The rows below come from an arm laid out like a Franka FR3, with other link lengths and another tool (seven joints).
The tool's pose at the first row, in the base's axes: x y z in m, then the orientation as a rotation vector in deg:
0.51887 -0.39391 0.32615 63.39 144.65 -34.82
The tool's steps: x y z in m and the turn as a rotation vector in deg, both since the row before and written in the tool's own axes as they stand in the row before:
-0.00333 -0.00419 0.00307 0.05 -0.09 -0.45
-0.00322 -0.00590 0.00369 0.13 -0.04 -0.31
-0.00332 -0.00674 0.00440 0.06 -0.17 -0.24
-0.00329 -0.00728 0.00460 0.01 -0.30 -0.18
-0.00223 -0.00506 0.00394 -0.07 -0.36 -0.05
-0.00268 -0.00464 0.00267 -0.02 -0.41 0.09
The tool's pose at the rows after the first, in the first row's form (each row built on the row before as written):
0.51824 -0.40005 0.32605 62.82 144.89 -35.04
0.51638 -0.40749 0.32583 62.47 145.07 -35.31
0.51407 -0.41587 0.32529 62.10 145.09 -35.52
0.51140 -0.42468 0.32474 61.71 144.96 -35.70
0.50962 -0.43115 0.32372 61.42 144.69 -35.76
0.50831 -0.43699 0.32389 61.29 144.28 -35.87

